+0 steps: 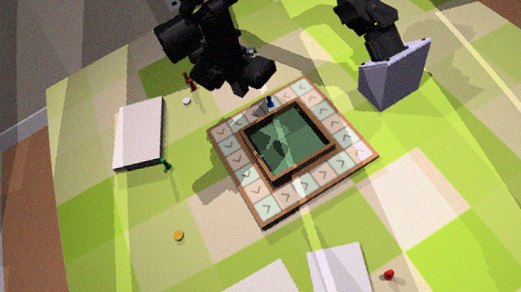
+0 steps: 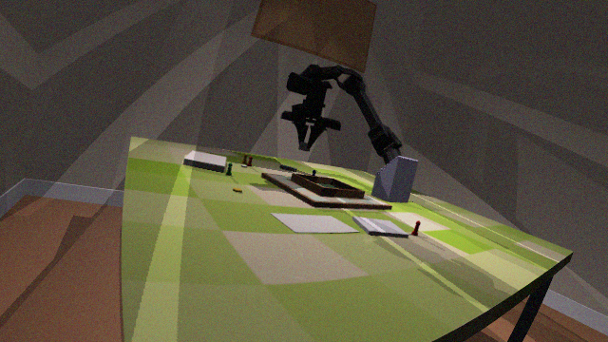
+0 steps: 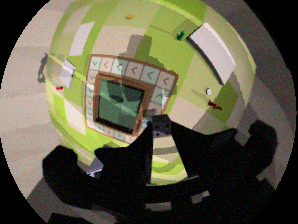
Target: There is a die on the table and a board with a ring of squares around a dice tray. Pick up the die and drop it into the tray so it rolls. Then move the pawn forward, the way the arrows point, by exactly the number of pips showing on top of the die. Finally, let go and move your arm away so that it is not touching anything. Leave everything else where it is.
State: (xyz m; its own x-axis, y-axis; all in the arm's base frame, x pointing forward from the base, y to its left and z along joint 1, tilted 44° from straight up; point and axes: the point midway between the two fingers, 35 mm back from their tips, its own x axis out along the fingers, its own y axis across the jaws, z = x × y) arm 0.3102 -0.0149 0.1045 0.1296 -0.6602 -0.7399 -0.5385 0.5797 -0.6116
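The blue pawn is 60 mm behind my gripper tip, 10 mm to the right of it and 80 mm below it. Round my gripper tip: green dice tray 50 mm behind, 110 mm to the left, 100 mm below; white die right at my gripper tip; white disc 130 mm ahead, 150 mm to the right, 110 mm below.
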